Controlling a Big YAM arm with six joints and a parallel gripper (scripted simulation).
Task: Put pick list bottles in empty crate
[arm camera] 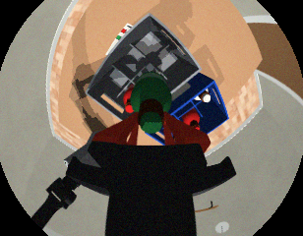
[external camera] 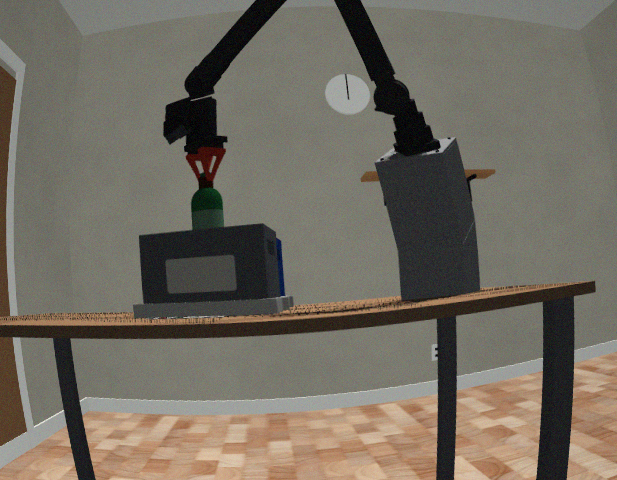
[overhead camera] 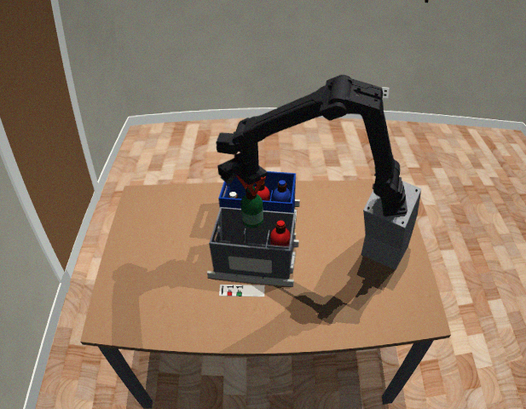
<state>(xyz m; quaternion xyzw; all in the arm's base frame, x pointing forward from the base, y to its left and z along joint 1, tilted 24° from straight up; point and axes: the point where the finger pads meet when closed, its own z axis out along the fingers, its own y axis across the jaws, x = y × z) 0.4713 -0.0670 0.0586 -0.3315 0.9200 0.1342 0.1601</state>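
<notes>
My gripper is now 6 cm above the green-labelled bottle. Round my hand: blue-labelled bottle 9 cm behind, 23 cm to the right, 22 cm below; then red-labelled bottle 10 cm behind, 22 cm below; then grey crate 1 cm behind, 4 cm to the left, 22 cm below.
</notes>
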